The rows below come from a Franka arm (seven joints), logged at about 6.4 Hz.
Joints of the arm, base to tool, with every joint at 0 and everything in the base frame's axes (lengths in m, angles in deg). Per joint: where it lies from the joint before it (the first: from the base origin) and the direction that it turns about. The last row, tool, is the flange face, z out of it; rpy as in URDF.
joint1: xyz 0 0 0.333 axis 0 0 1
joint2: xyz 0 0 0 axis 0 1 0
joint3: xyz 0 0 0.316 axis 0 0 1
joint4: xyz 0.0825 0 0 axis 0 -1 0
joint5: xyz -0.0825 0 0.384 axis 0 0 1
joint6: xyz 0 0 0 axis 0 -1 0
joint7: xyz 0.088 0 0 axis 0 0 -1
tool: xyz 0 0 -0.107 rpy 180 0 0
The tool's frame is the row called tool.
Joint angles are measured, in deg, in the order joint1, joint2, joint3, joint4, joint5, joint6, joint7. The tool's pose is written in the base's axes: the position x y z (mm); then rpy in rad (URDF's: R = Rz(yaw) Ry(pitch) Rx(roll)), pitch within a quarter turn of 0, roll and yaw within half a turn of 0. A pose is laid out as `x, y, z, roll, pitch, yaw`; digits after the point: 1 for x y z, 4 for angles.
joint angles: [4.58 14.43 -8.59 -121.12 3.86 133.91 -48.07]
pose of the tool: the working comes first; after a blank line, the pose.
Where each joint sits with the arm in this pose, in the base's axes (m; each line is computed from the numbers above, not from the rounded line before):
joint1: 0.0000 0.0000 0.3330
joint2: 0.0000 0.0000 0.3330
joint3: 0.0785 0.0063 0.6390
joint4: 0.1582 0.0003 0.6187
joint5: 0.4854 -0.0291 0.4034
joint6: 0.4854 -0.0291 0.4034
joint7: 0.5728 -0.0390 0.4012
the tool: 0.5702 -0.0377 0.2942

570.2, -37.7, 294.2, -3.1160, 0.0094, 0.7260
